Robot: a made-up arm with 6 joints.
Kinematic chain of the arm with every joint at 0, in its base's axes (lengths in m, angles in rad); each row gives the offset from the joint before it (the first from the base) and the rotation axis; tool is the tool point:
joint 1: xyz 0 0 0.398 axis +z
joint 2: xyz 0 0 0 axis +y
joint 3: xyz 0 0 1.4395 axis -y
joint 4: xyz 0 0 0 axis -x
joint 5: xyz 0.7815 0 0 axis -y
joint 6: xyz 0 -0.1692 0 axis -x
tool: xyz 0 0 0
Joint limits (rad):
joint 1: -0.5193..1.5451
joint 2: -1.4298..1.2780
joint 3: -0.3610..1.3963
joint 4: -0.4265..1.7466
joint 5: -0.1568..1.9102
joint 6: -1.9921..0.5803
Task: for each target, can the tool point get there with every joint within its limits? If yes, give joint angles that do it. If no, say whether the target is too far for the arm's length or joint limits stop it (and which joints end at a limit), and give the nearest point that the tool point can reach.
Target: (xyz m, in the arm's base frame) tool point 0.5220 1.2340 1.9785
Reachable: yes | joints 1.2737 0.4241 0.6472 0.6182 0.3572 -0.5384
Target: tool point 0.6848 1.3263 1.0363
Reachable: yes | joints 1.1939 0.6577 -0.1367 0.4978 0.1304 -1.2348
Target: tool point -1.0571 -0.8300 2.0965
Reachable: yes | joints 0.6151 -0.8557 0.8457 1.1580 0.1938 -1.4835
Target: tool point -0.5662 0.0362 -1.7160
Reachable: no: joint limits stop it (at a limit: joint 1, joint 2, joint 3, joint 4) | nearest point 0.1862 1.2508 0.0386 | short by 2.263 m
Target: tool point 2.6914 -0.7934 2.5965
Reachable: no: too far | nearest point 1.6906 -0.4984 1.7790 | short by 1.326 m
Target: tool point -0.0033 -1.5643 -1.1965
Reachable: no: joint limits stop it (at a limit: joint 1, joint 2, joint 3) | nearest point 1.0233 -0.7693 0.0375 | short by 1.791 m
